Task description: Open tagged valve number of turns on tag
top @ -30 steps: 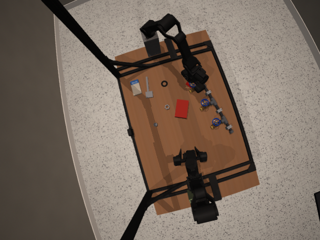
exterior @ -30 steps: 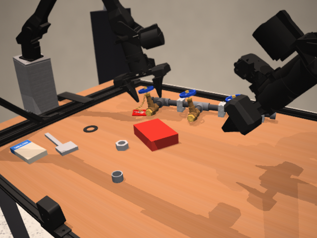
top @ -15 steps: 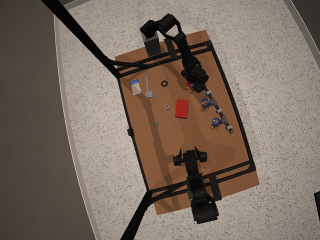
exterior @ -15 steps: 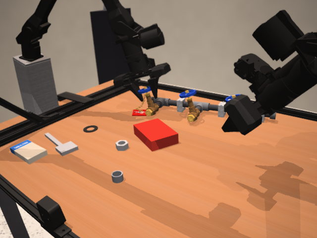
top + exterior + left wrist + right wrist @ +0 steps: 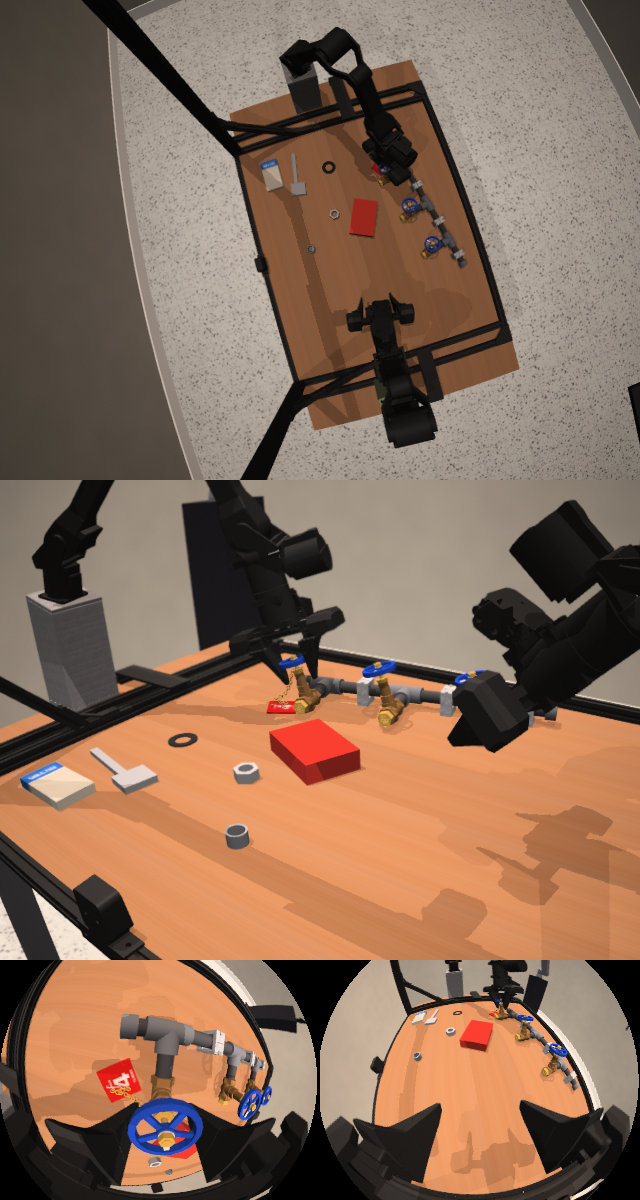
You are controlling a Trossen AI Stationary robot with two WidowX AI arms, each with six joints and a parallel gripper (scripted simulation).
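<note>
Now: the red tag 10 mm behind my left hand, 40 mm to the left of it and 90 mm below it. Round my left hand: box: 380 mm behind, 120 mm to the left, 80 mm below; then red block: 110 mm behind, 120 mm to the right, 80 mm below; then grey t-shaped piece: 300 mm behind, 80 mm to the left, 90 mm below.
</note>
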